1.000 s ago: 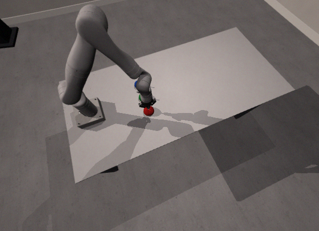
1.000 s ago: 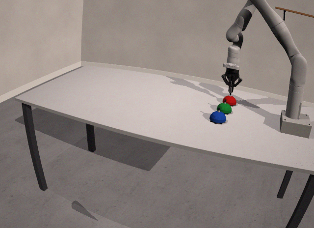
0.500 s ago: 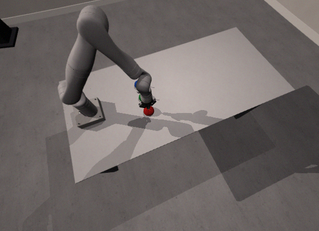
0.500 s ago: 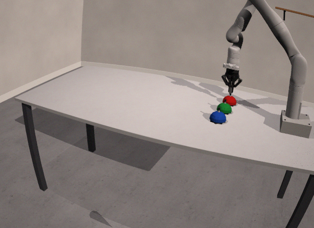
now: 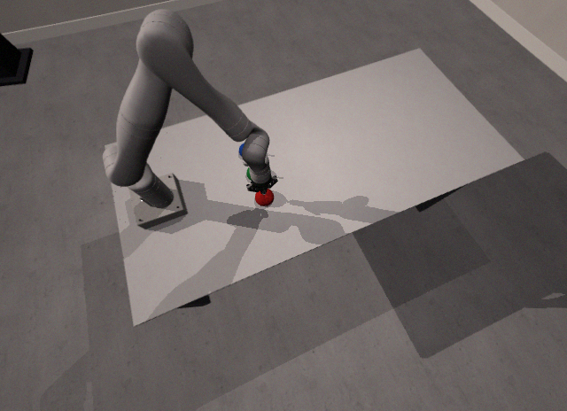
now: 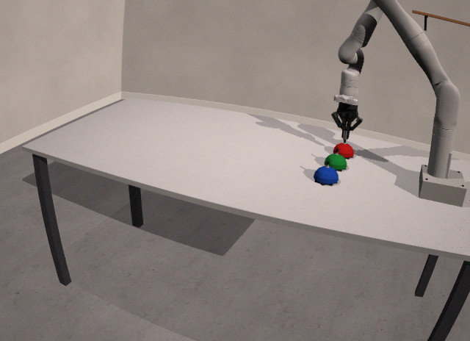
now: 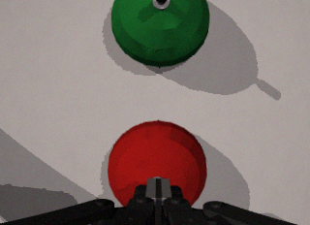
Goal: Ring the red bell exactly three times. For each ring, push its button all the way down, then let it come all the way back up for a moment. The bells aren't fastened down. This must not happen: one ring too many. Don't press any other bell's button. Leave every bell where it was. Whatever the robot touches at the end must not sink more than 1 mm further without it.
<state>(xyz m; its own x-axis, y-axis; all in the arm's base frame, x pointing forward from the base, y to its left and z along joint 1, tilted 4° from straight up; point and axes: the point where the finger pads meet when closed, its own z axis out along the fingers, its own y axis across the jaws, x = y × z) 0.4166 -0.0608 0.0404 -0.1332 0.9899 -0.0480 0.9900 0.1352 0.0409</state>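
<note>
The red bell is 4 cm below my hand. From my hand the other things lie so: blue bell (4 cm behind, 26 cm to the left, 4 cm below); green bell (2 cm behind, 13 cm to the left, 4 cm below).
</note>
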